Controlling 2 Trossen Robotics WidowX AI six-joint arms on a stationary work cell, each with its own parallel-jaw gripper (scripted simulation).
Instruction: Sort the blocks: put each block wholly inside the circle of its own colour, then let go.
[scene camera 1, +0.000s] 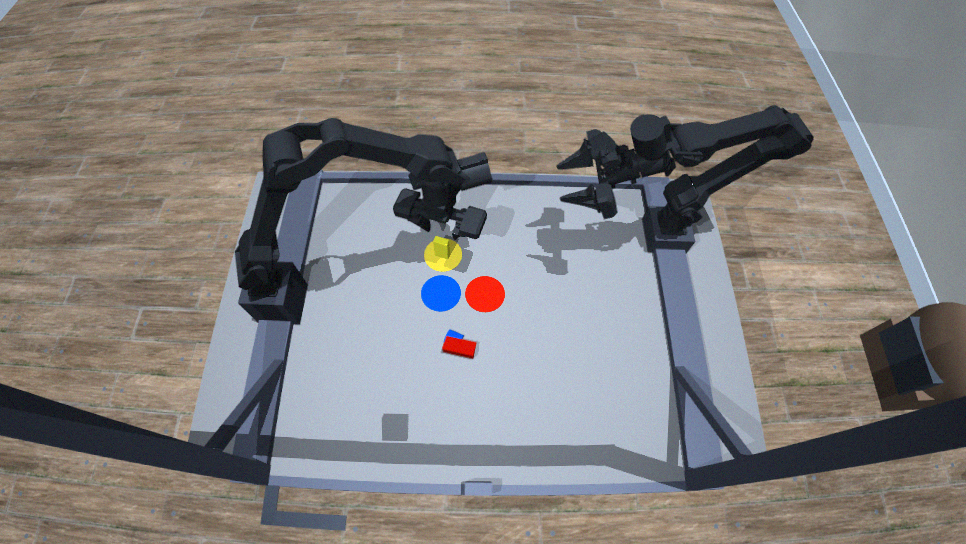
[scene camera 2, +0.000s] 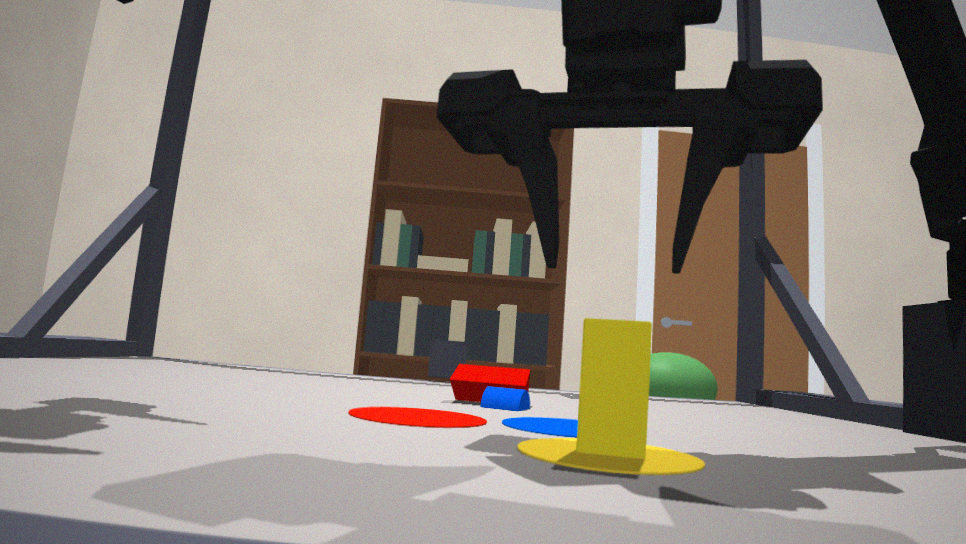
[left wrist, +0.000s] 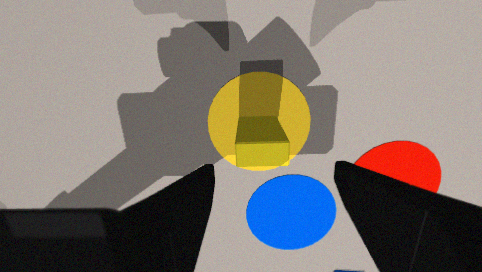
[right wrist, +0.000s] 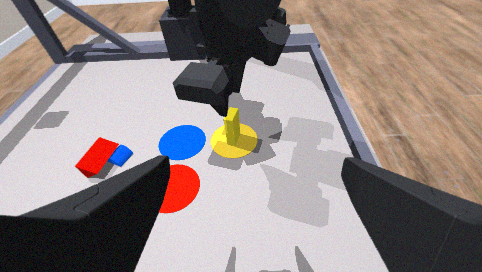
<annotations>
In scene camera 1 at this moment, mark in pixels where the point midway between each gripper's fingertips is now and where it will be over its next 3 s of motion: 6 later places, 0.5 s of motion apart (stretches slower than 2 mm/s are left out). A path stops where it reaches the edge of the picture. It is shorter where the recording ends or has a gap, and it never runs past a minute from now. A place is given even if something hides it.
My left gripper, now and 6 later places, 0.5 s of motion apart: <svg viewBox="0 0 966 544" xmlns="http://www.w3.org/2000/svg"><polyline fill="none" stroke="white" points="442,234 455,298 456,343 459,349 458,347 464,332 481,292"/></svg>
My right gripper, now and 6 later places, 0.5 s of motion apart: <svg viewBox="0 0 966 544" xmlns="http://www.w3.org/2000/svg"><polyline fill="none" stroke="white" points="558,183 562,192 571,210 574,213 580,210 587,209 587,214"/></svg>
</annotations>
